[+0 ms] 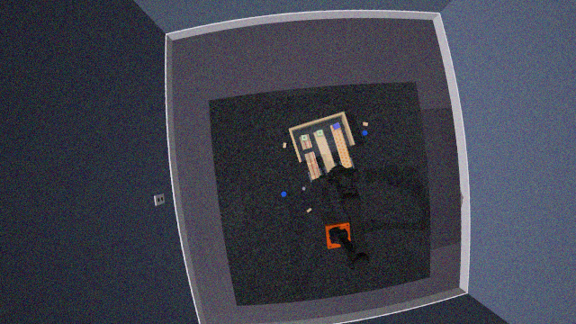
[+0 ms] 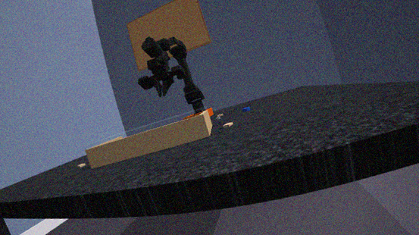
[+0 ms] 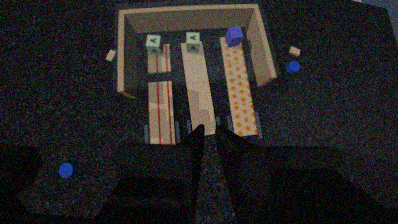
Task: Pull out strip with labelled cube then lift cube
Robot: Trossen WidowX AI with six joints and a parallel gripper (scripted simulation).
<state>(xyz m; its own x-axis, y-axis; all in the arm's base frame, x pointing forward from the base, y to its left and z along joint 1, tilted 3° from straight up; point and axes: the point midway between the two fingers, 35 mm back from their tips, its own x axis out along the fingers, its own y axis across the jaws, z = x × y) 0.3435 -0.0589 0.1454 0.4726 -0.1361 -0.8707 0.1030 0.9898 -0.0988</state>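
My gripper tip is 110 mm short of the strip, 100 mm to the left of it and 140 mm above it.
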